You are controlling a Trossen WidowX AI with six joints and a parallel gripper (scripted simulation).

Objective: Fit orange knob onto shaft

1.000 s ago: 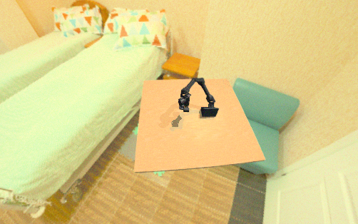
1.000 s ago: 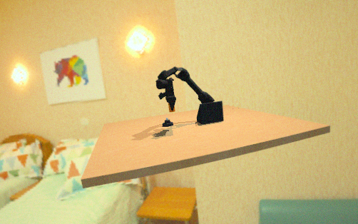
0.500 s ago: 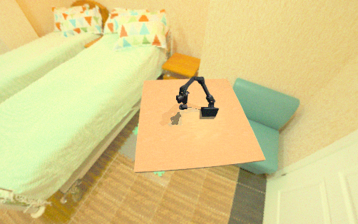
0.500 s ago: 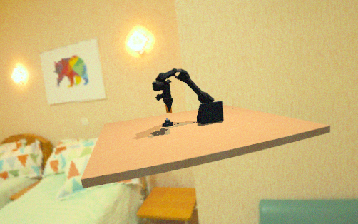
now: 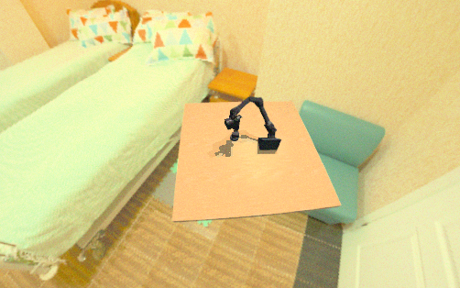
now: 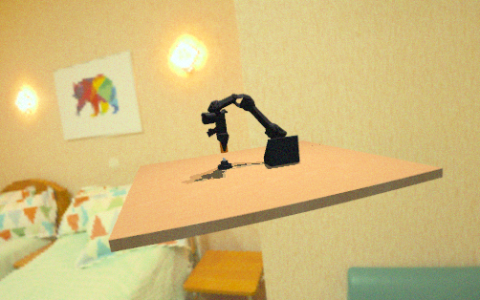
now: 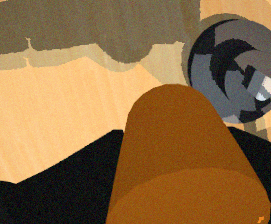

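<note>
Right now the shaft is 80 mm below my gripper tip, 60 mm to the right of it and 10 mm behind it. Round my gripper tip: orange knob 30 mm above.
</note>
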